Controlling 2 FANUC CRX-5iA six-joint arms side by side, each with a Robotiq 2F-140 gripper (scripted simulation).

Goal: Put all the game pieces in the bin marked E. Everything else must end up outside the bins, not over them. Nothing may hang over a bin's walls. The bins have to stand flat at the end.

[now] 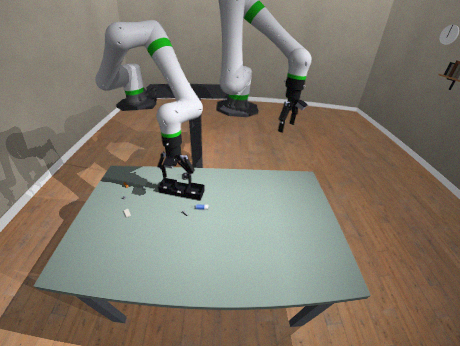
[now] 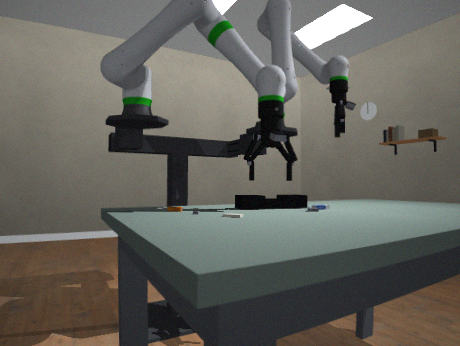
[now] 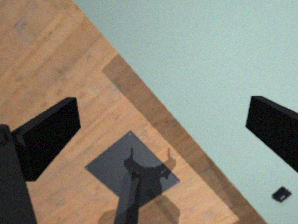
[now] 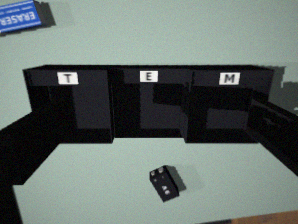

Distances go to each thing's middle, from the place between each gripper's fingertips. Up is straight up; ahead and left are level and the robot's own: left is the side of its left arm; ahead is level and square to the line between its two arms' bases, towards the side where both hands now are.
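Counting from my right hand (image 2: 270, 180), I find the joined black bins (image 2: 245, 202) 1 cm to the left of it, 1 cm behind it and 9 cm below it. From my left hand, the joined black bins is 25 cm ahead and 55 cm to the right, and 33 cm below.
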